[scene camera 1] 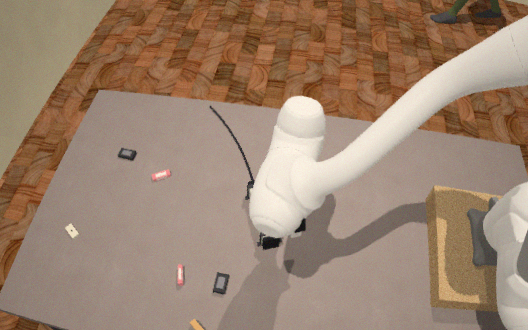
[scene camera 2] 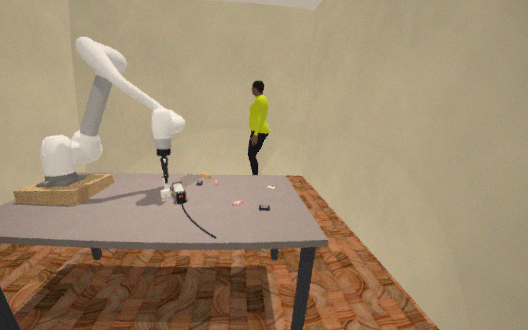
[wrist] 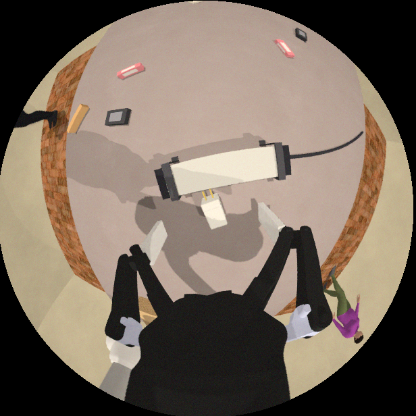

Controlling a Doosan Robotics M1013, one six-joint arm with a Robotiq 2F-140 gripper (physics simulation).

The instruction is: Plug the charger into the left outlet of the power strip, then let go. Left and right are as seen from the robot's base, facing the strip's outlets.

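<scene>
The white charger lies on the table, its two brass prongs pointing at the left part of the power strip's near side. The prongs show between charger and strip, outside the outlet. The power strip has a cream body and black ends; its outlet faces are hidden from above. In scene camera 1 the arm hides the charger and most of the strip. My gripper is open and empty, pointing down low over the charger, with one pale finger to each side of it in the wrist view.
A black cable runs from the strip's right end. Beyond the strip lie two black devices, two red pieces, a cream plate and an orange block. The arm stands on a wooden base.
</scene>
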